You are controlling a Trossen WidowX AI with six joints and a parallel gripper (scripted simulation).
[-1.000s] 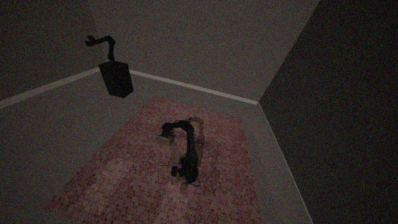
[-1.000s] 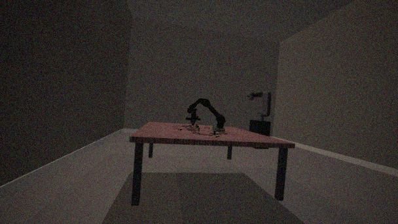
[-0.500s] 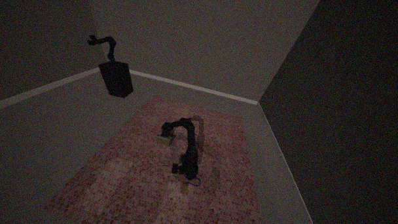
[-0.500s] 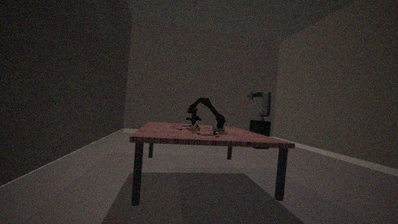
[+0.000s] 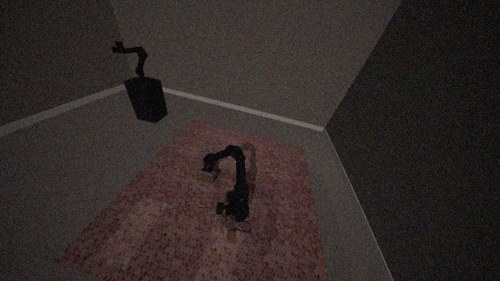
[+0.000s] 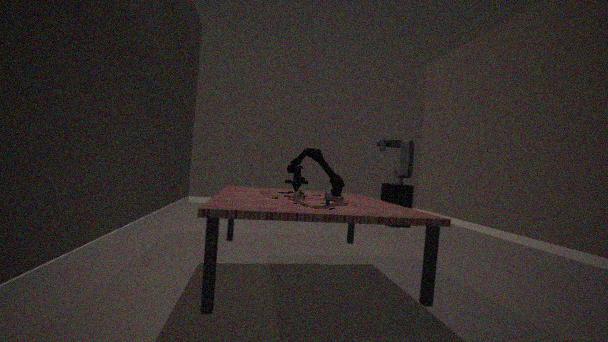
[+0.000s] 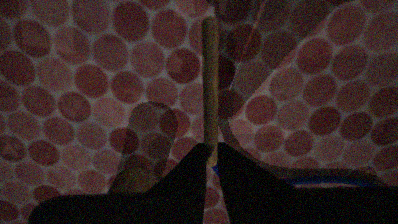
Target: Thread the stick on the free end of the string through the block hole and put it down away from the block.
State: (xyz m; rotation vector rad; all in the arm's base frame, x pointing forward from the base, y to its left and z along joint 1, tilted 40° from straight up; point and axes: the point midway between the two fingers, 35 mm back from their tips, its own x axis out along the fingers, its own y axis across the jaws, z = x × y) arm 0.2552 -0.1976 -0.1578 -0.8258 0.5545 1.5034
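My gripper tip is now 11 cm to the right of the green block and 2 cm past it. The rest, counted from my gripper tip: wooden spool (4 cm to the right, 4 cm behind); then thin wooden stick (1 cm to the left); then round wooden button (10 cm to the right, 3 cm ahead, 1 cm below).
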